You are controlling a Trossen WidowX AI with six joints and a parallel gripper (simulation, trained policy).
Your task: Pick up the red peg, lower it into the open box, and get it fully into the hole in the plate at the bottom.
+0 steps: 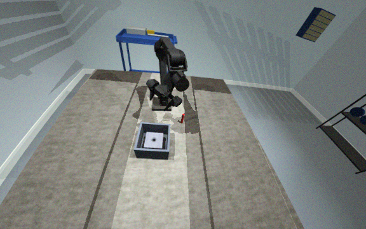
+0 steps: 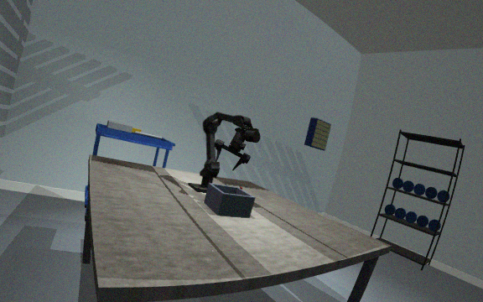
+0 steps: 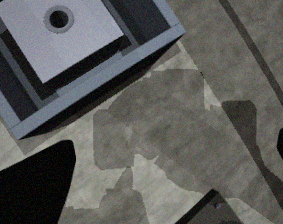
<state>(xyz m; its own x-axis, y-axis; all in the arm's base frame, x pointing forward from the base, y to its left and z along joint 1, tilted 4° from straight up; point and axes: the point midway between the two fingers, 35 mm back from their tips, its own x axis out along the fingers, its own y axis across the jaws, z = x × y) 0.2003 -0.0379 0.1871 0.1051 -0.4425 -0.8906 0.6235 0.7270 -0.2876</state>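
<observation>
My gripper tip is 16 cm to the right of the red peg, 14 cm above it and 2 cm past it. Also, from my gripper tip: plate 14 cm below, 13 cm ahead, 2 cm to the right; then box 16 cm below, 13 cm ahead, 2 cm to the right.
</observation>
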